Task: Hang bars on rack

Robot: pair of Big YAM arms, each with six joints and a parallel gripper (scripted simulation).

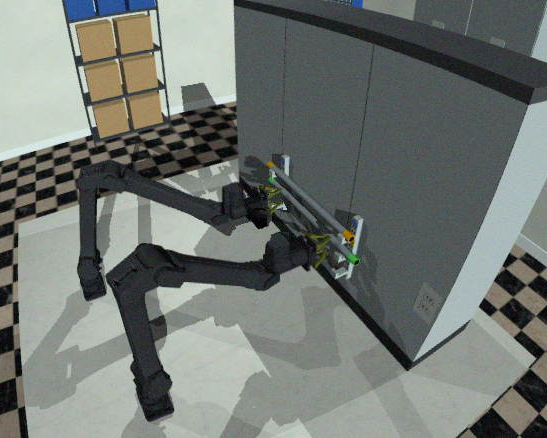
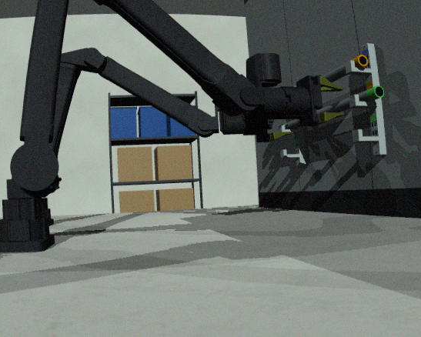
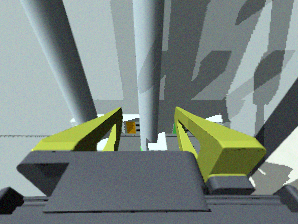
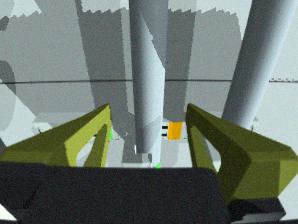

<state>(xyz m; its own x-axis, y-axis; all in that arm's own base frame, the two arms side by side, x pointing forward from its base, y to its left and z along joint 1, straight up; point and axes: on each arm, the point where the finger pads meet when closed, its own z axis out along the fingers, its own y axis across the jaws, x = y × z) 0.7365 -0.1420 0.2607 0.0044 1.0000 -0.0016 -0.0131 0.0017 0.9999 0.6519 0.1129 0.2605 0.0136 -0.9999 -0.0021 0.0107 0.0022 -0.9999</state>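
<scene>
The green-ended bar is 1 cm ahead of my left hand and 15 cm to the right of it. From my left hand the other things lie so: grey cabinet wall 20 cm ahead, 13 cm to the right, 19 cm above; orange-ended bar 14 cm to the right, 8 cm above; wall outlet 3 cm behind, 66 cm to the right, 4 cm above.
My right gripper is now 50 mm short of the green-ended bar and 140 mm to the right of it. Round my right hand: grey cabinet wall: 250 mm ahead, 160 mm to the left, 190 mm above; then orange-ended bar: 40 mm ahead, 160 mm to the left, 80 mm above; then wall outlet: 10 mm ahead, 370 mm to the right, 40 mm above.
</scene>
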